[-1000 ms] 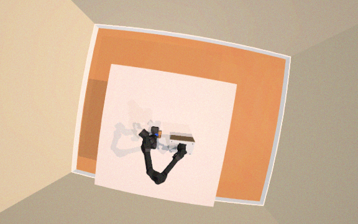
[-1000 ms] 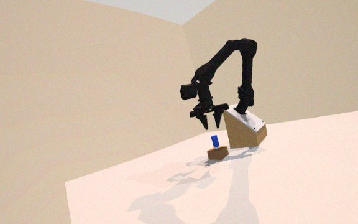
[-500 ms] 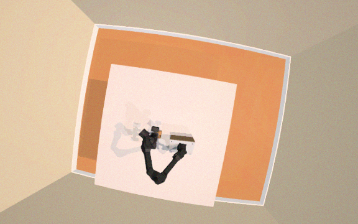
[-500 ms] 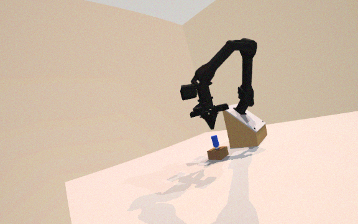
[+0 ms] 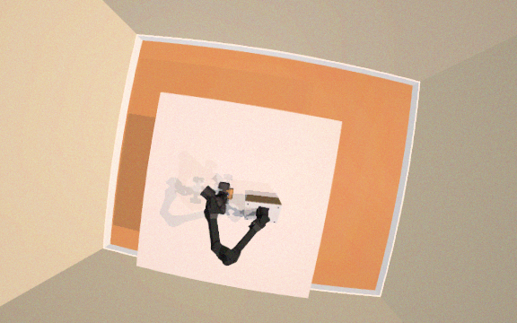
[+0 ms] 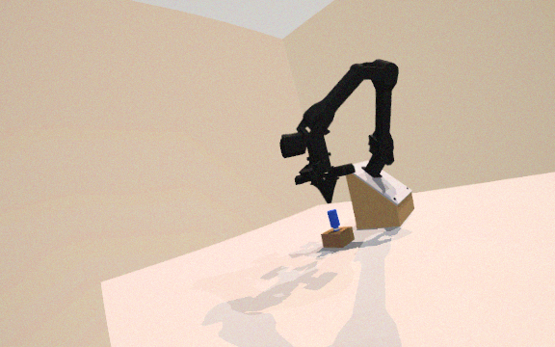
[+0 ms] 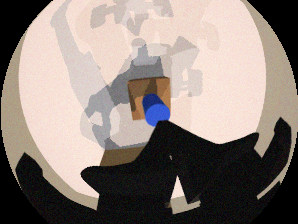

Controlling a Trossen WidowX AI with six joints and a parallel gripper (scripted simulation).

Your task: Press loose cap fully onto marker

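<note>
My gripper tip is now 5 cm above the blue cap. Round my gripper tip: brown holder block 10 cm below.
</note>
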